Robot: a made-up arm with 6 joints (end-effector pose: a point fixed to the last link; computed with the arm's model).
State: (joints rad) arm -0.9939 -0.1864 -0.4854 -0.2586 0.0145 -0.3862
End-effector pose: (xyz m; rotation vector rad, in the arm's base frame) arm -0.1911 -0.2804 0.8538 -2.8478 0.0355 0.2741
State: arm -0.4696 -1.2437 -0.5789 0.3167 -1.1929 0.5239
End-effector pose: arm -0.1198 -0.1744 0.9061 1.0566 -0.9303 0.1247
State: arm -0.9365 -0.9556 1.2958 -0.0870 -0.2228 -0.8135
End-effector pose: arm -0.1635 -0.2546 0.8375 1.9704 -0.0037 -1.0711
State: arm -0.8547 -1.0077 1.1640 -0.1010 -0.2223 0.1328
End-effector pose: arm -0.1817 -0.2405 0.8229 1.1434 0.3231 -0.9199
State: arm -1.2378 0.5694 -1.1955 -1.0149 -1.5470 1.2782
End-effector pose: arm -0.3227 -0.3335 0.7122 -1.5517 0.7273 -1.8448
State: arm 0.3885 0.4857 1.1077 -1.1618 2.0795 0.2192
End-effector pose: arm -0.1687 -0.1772 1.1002 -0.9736 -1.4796 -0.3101
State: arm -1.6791 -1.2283 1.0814 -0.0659 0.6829 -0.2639
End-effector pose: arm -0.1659 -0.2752 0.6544 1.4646 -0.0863 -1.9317
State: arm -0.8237 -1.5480 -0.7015 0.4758 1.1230 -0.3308
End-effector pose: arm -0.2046 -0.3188 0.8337 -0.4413 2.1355 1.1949
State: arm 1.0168 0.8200 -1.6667 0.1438 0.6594 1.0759
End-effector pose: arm -0.1882 0.0381 0.9178 0.8477 0.5852 -1.0023
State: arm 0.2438 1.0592 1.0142 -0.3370 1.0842 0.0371
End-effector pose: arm -0.1226 -0.1622 0.9817 0.4061 -0.2327 0.3938
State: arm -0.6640 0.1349 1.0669 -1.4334 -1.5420 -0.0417
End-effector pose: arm -0.2912 -0.2800 0.9451 1.5748 2.2183 -0.2703
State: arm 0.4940 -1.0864 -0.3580 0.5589 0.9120 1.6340
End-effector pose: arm -0.1538 -0.1271 0.9774 0.1276 -1.3776 -1.6078
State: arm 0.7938 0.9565 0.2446 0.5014 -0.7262 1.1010
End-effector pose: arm -0.1977 -0.0548 0.9649 -0.1840 0.7344 1.6036
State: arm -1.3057 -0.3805 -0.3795 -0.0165 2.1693 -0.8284
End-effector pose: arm -0.2283 -0.2994 0.6751 -0.5670 1.1090 2.2968
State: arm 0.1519 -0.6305 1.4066 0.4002 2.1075 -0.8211
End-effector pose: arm -0.1581 -0.1080 1.0676 0.3338 -2.0715 0.8150
